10 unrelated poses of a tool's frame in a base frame.
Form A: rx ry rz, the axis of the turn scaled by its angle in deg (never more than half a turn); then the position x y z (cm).
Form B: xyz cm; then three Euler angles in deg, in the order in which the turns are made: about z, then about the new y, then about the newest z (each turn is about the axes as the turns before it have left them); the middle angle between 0 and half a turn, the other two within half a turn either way. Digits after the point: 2 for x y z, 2 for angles.
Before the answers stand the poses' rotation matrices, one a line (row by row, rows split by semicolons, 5 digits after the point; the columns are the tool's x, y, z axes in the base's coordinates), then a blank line. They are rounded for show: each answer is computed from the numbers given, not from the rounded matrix.
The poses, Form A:
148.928, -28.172, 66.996, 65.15, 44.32, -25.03
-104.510, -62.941, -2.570, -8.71, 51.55, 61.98
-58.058, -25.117, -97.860, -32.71, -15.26, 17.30
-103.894, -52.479, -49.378, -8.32, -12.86, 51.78
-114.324, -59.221, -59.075, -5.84, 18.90, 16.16
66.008, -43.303, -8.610, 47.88, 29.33, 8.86
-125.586, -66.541, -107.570, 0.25, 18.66, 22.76
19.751, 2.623, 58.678, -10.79, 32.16, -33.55
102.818, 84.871, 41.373, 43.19, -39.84, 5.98
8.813, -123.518, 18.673, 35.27, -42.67, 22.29
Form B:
0.62126 -0.40059 0.67348; -0.20109 -0.91218 -0.35707; 0.75737 0.08641 -0.64725
0.59219 0.69388 -0.40969; 0.65817 -0.12318 0.74272; 0.46490 -0.70948 -0.52964
-0.08748 0.90677 0.41244; -0.59606 -0.37938 0.70766; 0.79816 -0.18393 0.57368
0.48230 0.85782 0.17758; 0.22943 -0.31933 0.91945; 0.84543 -0.40271 -0.35083
0.37784 0.86072 0.34118; 0.34331 -0.47247 0.81173; 0.85987 -0.18957 -0.47401
0.74769 -0.26340 -0.60957; -0.47655 0.42645 -0.76880; 0.46245 0.86531 0.19333
-0.00691 0.54443 0.83878; 0.50744 -0.72087 0.47208; 0.86166 0.42889 -0.27128
0.52380 -0.82867 0.19733; 0.84297 0.47091 -0.26009; 0.12261 0.30258 0.94521
0.19415 0.59669 0.77863; 0.98093 -0.11034 -0.16003; -0.00957 0.79485 -0.60673
-0.56908 -0.23125 -0.78910; 0.01234 0.95713 -0.28939; 0.82219 -0.17442 -0.54183

65.15, 44.32, -25.03, -27.93, 130.33, 173.49
-8.71, 51.55, 61.98, 118.88, 121.98, -123.24
-32.71, -15.26, 17.30, 59.77, 54.99, -167.02
-8.32, -12.86, 51.78, 79.07, 110.54, -154.53
-5.84, 18.90, 16.16, 67.20, 118.29, -167.57
47.88, 29.33, 8.86, -128.41, 78.85, 118.12
0.25, 18.66, 22.76, 29.37, 105.74, 153.54
-10.79, 32.16, -33.55, -52.81, 19.06, 112.06
43.19, -39.84, 5.98, -11.61, 127.35, 89.31
35.27, -42.67, 22.29, -159.86, 122.81, -168.02

